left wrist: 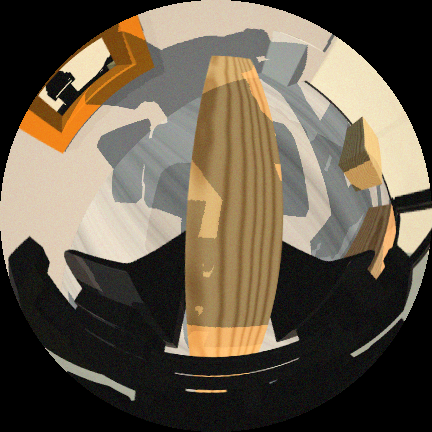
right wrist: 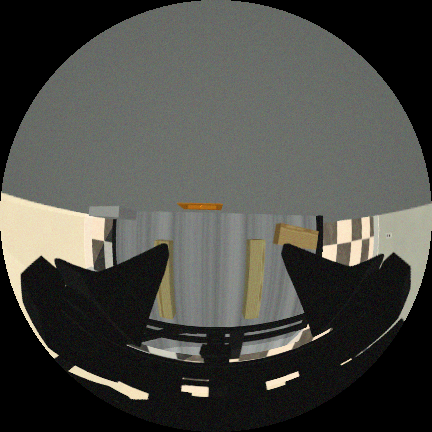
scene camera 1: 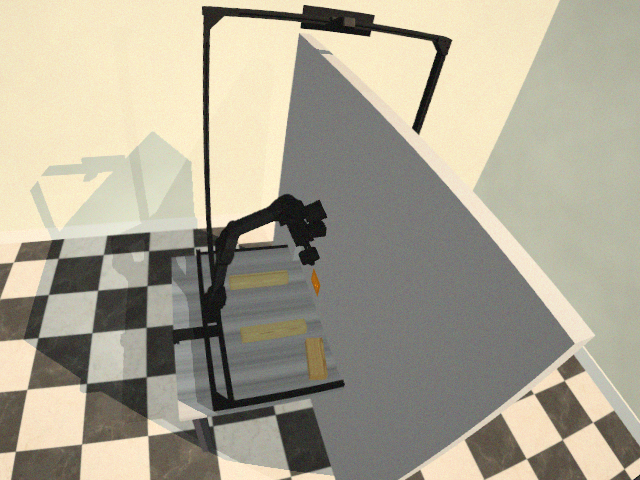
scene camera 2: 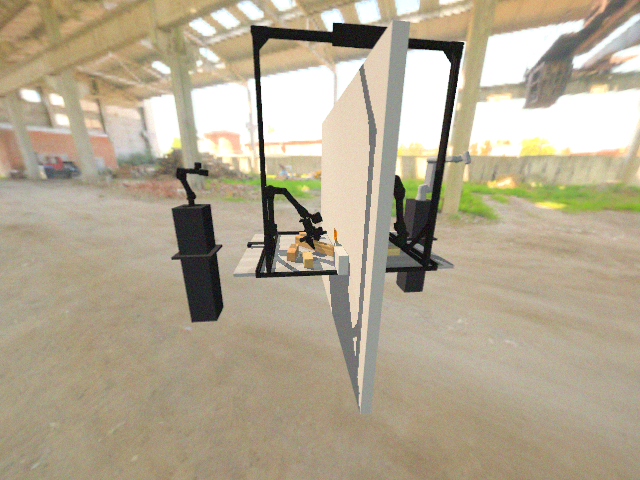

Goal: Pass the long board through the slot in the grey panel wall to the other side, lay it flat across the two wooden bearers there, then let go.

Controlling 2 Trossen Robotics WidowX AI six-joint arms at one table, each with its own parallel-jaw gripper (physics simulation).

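Frame: origin at the left arm's base, x right, y ahead, z up, level; metres.
Seen in the pictures: left gripper, between the fingertips: (left wrist: 224,232) (scene camera 2: 316,248); right gripper, between the fingertips: (right wrist: 227,250); right arm's base, origin of its link: (left wrist: 72,98) (right wrist: 215,336) (scene camera 1: 211,316) (scene camera 2: 401,243).
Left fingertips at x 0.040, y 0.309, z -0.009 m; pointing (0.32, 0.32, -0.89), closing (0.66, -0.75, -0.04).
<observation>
Pixels of each thing's middle, then the offset from my left fingertips to it. "spot": a spot on its surface instead.
- long board, middle of its body: (left wrist: 226,266) (scene camera 2: 314,245) dx -0.014, dy -0.013, dz +0.019 m
- orange-framed slot, a spot on its surface: (left wrist: 62,140) (scene camera 2: 334,237) spot: dx -0.034, dy +0.121, dz +0.063 m
- loose wooden block, middle of its body: (right wrist: 296,236) (scene camera 1: 315,358) dx -0.294, dy +0.247, dz +0.009 m
The long board (scene camera 2: 325,249) (left wrist: 235,165) lies between the fingers of my left gripper (scene camera 2: 310,242) (left wrist: 224,232), which is shut on it; one end points towards the wall. The grey panel wall (scene camera 1: 392,258) (scene camera 2: 346,170) (right wrist: 215,100) has an orange-framed slot (scene camera 1: 315,282) (scene camera 2: 334,235) (left wrist: 62,140), at the upper left in the left wrist view, beside the board's line. Across the wall, two pale wooden bearers (scene camera 1: 258,280) (scene camera 1: 273,330) (right wrist: 167,300) (right wrist: 254,280) lie parallel. My right gripper (scene camera 1: 309,255) (right wrist: 227,250) is open and empty, above table height near the slot.
A loose wooden block (scene camera 1: 316,359) (right wrist: 296,236) lies near the wall on the bearers' side. Two blocks (scene camera 2: 292,252) (scene camera 2: 308,259) lie on the board's side. A pale box (scene camera 2: 342,260) (left wrist: 284,62) stands by the wall. A black frame (scene camera 1: 206,129) (scene camera 2: 260,113) rises around the table.
</observation>
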